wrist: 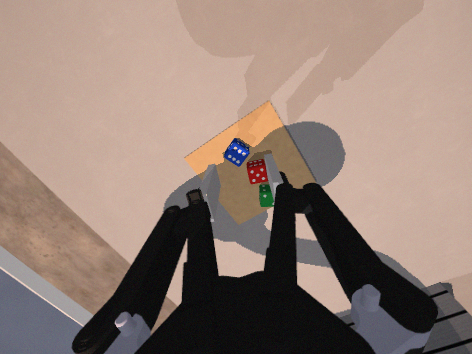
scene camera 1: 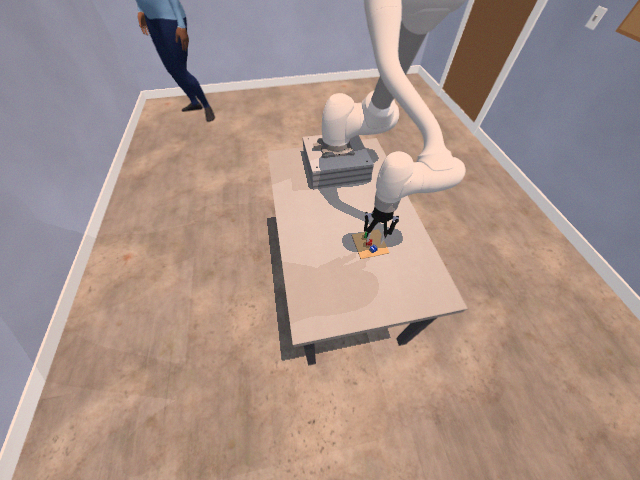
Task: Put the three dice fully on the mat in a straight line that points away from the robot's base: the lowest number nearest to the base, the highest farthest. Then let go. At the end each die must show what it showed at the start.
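Places are measured from the arm's base along level axes (x ahead, y left, z up), in centimetres.
Pixels of known places: gripper, fingertip midpoint: (wrist: pixel 241 170) (scene camera 1: pixel 374 240); arm's base at its link origin: (scene camera 1: pixel 335 147).
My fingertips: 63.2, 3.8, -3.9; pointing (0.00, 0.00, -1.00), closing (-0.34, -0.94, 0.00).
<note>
Ahead of a thing's pixels: the offset from my fingertips to its top centre, as dx, dy, dz. "spot": to the spot under its first point. Level surfaces: height alone.
The mat {spot: +2.5, +4.4, -7.2} (scene camera 1: pixel 382 252) (wrist: pixel 265 116) lies on the table, partly in the arm's shadow. All three dice lie on it in a roughly straight row. The green die {-7.6, -0.1, -4.7} (scene camera 1: pixel 366 235) (wrist: pixel 265 196) is nearest the base; a finger partly covers it in the wrist view, where one pip shows on its upper face. The red die {-3.4, -0.5, -4.7} (scene camera 1: pixel 369 242) (wrist: pixel 257 172) is in the middle, five up, slightly off the line between the others. The blue die {+0.4, +0.4, -4.7} (scene camera 1: pixel 373 249) (wrist: pixel 237 152) is farthest, six up, and looks turned relative to the red. My gripper (scene camera 1: pixel 375 238) (wrist: pixel 241 170) is partly open and empty, above the mat.
The robot's base stands on a grey block (scene camera 1: pixel 341 173) (wrist: pixel 445 320) at the far end of the table {dz -7.6} (scene camera 1: pixel 330 289) (wrist: pixel 100 75). The arm reaches over the table's right side in the scene view. A person (scene camera 1: pixel 173 51) stands on the floor at the back left.
</note>
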